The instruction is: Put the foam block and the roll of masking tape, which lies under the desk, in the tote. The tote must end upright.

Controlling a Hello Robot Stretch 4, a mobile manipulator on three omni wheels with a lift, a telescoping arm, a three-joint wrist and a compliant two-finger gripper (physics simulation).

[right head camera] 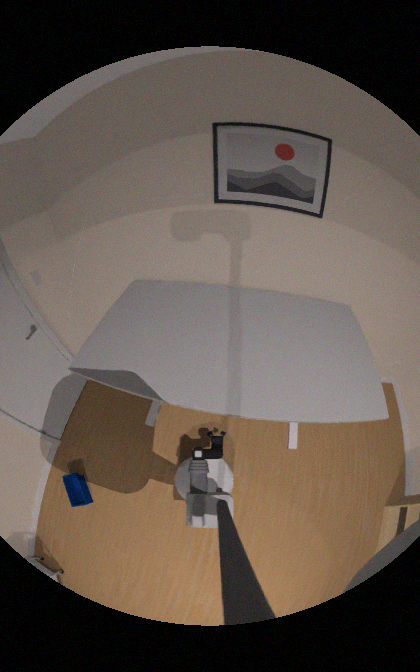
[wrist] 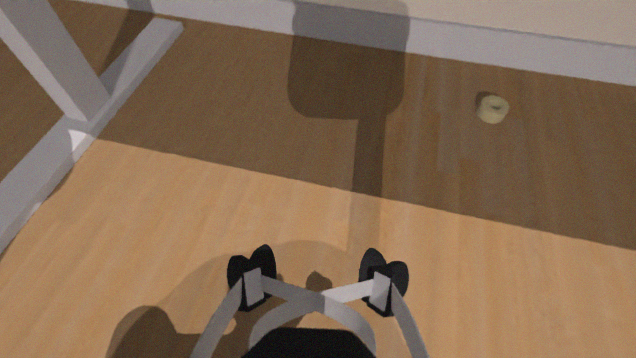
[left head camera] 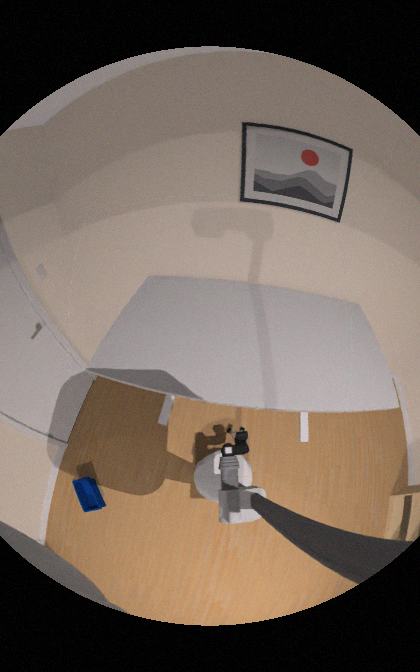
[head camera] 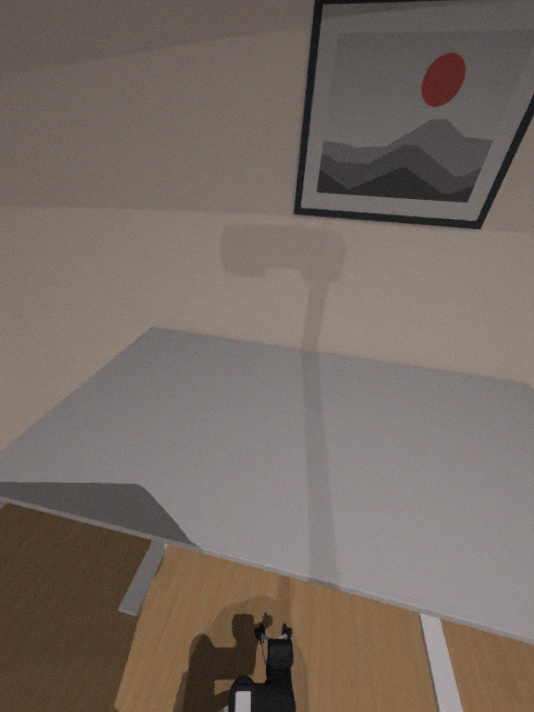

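Observation:
Through the wrist view I see my gripper (wrist: 318, 267) and a white desk (wrist: 43, 45), while a blue tote is out of frame in the wrist view. The head camera gives me the white desk (head camera: 400, 484) and a framed picture (head camera: 414, 119); the blue tote is out of frame in the head camera view. In the left head camera view there are the blue tote (left head camera: 86, 489), a white door (left head camera: 51, 382), the white desk (left head camera: 235, 343) and the framed picture (left head camera: 281, 166). The right head camera view, for its part, has the blue tote (right head camera: 77, 491), the white desk (right head camera: 245, 352) and the framed picture (right head camera: 261, 164).

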